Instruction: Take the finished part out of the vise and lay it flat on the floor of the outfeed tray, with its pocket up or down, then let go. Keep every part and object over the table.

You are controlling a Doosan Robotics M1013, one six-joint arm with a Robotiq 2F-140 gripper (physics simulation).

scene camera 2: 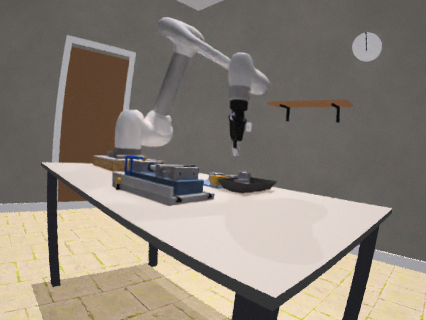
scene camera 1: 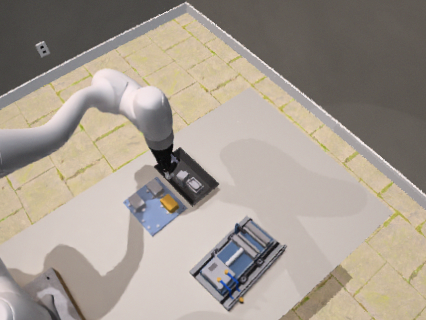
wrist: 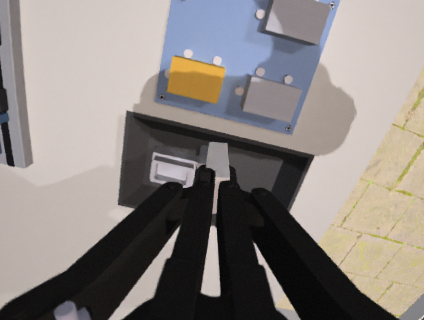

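Note:
My gripper is shut and empty, its pale fingertips together high above the outfeed tray. In the dark tray a light grey part lies flat, its rectangular pocket up. A smaller grey block stands right beside it in the tray; the fingertips mostly hide it in the wrist view. The fingers are apart from both. The blue and grey vise stands across the table; I can make out no part between its jaws.
A blue plate with white pins lies close beside the tray. It holds an orange block and two grey blocks, one near the tray. The table edge runs behind the tray.

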